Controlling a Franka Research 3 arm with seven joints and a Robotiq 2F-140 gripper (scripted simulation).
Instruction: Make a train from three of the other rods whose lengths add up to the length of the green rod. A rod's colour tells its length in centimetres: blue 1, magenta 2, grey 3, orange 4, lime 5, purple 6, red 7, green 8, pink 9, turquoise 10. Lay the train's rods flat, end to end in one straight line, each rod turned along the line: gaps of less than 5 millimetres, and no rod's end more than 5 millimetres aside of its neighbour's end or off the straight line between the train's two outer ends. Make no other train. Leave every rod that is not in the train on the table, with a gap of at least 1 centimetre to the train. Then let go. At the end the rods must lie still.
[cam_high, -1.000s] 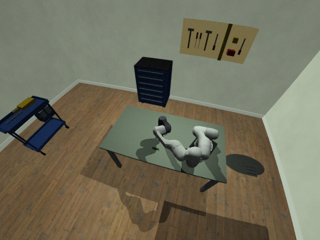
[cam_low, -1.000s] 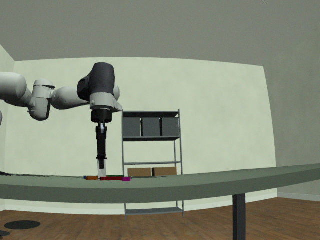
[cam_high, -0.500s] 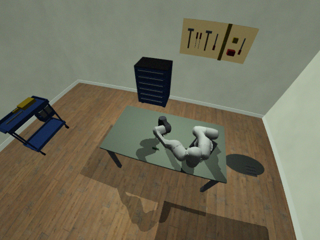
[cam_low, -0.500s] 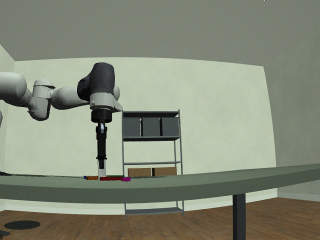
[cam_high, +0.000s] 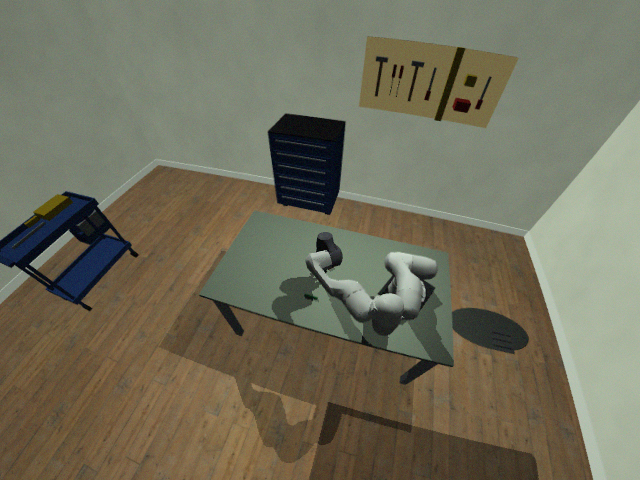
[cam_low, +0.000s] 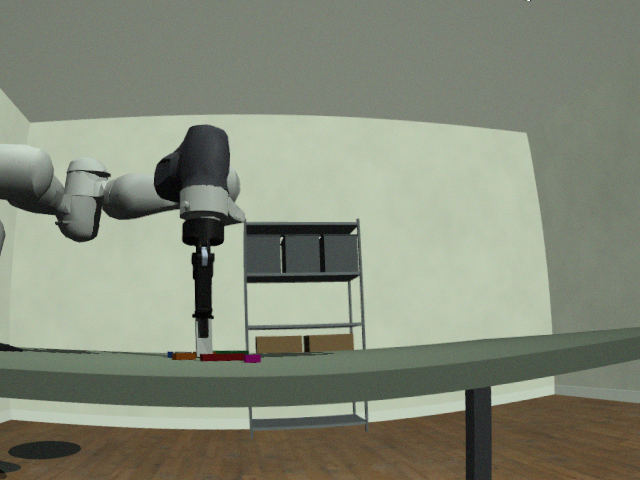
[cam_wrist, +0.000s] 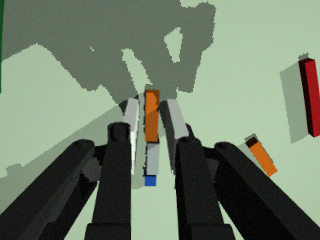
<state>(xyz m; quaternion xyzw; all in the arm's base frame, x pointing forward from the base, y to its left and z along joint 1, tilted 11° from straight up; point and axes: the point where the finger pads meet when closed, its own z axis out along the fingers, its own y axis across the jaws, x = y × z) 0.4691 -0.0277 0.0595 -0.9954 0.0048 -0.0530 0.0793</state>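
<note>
The grey rod is 4 cm behind my hand and 3 cm below it. From my hand the other things lie so: green rod: 6 cm ahead, 13 cm to the left, 3 cm below; then red rod: 2 cm ahead, 14 cm to the right, 3 cm below; then blue rod: 6 cm behind, 3 cm below.
</note>
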